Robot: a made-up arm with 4 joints. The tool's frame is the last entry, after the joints.
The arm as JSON. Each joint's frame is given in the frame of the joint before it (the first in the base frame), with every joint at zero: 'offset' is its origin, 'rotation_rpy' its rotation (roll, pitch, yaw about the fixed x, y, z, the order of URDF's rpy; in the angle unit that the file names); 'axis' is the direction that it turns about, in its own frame. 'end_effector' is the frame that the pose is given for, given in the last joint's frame.
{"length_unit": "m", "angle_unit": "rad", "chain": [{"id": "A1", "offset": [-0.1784, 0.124, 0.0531], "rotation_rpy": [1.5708, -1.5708, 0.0], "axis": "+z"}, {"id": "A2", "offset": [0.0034, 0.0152, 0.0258], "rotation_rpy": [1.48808, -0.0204, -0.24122], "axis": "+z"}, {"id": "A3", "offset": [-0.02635, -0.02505, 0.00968], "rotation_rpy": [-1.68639, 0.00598, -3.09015], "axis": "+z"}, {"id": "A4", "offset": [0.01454, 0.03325, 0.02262], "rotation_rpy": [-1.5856, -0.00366, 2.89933], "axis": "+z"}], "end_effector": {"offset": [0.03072, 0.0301, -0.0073], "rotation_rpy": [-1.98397, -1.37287, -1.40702]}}
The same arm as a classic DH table. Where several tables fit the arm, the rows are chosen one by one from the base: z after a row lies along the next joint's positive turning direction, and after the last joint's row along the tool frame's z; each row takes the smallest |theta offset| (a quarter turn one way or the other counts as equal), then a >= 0, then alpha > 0; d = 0 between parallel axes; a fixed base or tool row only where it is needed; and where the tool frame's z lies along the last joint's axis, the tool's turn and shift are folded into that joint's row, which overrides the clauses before.
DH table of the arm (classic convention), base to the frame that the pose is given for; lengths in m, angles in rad. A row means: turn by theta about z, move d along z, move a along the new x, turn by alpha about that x. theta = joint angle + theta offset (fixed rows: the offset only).
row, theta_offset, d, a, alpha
base (fixed), 0, 0.0531, -0.1784, 1.5708
A1, 1.3279, -0.0969, -0.0004, 1.4881
A2, 0.0726, -0.0032, -0.0276, 1.6864
A3, -0.2363, 0.0459, -0.0061, -1.5856
A4, 1.325, -0.0413, 0.0366, 1.6498
tool (fixed), 1.7524, 0.0227, 0, 0

